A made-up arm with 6 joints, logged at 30 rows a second.
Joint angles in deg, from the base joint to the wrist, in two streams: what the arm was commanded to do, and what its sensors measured. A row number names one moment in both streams.
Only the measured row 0 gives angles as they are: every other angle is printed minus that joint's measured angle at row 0.
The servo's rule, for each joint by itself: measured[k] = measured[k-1] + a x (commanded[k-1-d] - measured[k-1]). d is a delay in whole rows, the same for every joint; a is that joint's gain. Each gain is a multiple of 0.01, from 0.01 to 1. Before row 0 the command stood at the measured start. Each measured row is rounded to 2 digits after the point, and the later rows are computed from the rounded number. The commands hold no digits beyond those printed.
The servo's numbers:
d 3
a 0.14 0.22 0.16 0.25 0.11 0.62
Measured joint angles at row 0:
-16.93 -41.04 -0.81 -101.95 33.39 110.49
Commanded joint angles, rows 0 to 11:
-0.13 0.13 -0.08 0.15 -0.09 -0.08
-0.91 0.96 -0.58 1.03 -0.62 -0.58
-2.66 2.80 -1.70 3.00 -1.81 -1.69
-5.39 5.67 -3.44 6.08 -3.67 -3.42
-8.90 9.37 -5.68 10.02 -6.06 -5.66
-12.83 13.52 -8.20 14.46 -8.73 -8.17
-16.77 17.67 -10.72 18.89 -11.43 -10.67
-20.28 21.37 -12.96 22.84 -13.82 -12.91
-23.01 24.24 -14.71 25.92 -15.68 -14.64
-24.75 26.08 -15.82 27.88 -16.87 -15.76
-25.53 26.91 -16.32 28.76 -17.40 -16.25
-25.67 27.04 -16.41 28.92 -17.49 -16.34
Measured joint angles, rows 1 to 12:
0.00 0.00 0.00 0.00 0.00 0.00
0.00 0.00 0.00 0.00 0.00 0.00
0.00 0.00 0.00 0.00 0.00 0.00
-0.02 0.03 -0.01 0.04 -0.01 -0.05
-0.14 0.23 -0.10 0.29 -0.08 -0.38
-0.49 0.80 -0.36 0.97 -0.27 -1.19
-1.18 1.87 -0.85 2.25 -0.64 -2.57
-2.26 3.52 -1.62 4.19 -1.24 -4.49
-3.74 5.72 -2.67 6.76 -2.06 -6.77
-5.56 8.35 -3.96 9.79 -3.09 -9.19
-7.62 11.21 -5.40 13.05 -4.27 -11.50
-9.77 14.08 -6.89 16.27 -5.53 -13.45

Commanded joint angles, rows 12 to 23:
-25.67 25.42 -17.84 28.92 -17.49 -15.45
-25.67 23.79 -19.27 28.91 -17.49 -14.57
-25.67 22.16 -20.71 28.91 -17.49 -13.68
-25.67 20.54 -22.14 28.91 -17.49 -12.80
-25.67 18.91 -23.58 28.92 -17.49 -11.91
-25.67 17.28 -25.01 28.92 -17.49 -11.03
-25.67 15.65 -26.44 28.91 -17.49 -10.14
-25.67 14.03 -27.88 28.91 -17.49 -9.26
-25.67 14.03 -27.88 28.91 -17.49 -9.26
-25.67 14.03 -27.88 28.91 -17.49 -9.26
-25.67 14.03 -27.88 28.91 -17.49 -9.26
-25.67 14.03 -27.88 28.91 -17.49 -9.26
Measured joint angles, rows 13 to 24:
-11.87 16.72 -8.32 19.17 -6.78 -14.88
-13.78 18.96 -9.60 21.57 -7.95 -15.73
-15.44 20.74 -10.69 23.41 -9.00 -16.11
-16.87 21.77 -11.83 24.79 -9.93 -15.70
-18.10 22.21 -13.02 25.82 -10.76 -15.00
-19.16 22.20 -14.25 26.59 -11.50 -14.18
-20.07 21.83 -15.51 27.17 -12.16 -13.32
-20.85 21.19 -16.80 27.61 -12.75 -12.45
-21.52 20.33 -18.11 27.94 -13.27 -11.57
-22.10 19.30 -19.44 28.18 -13.73 -10.68
-22.60 18.14 -20.79 28.36 -14.14 -9.80
-23.03 17.24 -21.92 28.50 -14.51 -9.47

